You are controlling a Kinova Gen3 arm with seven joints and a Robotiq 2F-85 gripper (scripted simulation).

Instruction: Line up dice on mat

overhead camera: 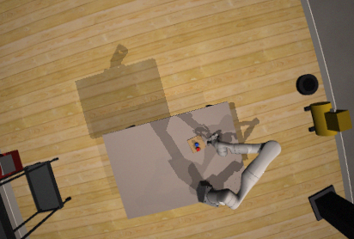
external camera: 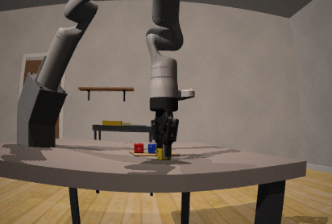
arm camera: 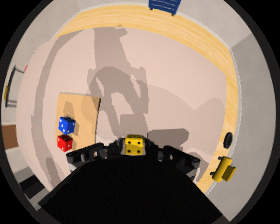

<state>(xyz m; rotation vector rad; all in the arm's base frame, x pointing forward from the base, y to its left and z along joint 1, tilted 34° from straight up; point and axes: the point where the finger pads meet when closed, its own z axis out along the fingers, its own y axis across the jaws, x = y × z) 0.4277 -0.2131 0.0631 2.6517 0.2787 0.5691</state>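
My hand is 1 cm above the yellow die. Also, from my hand: red die 4 cm behind, 16 cm to the left; then tan mat 1 cm ahead, 15 cm to the left, 2 cm below; then blue die 1 cm ahead, 15 cm to the left.
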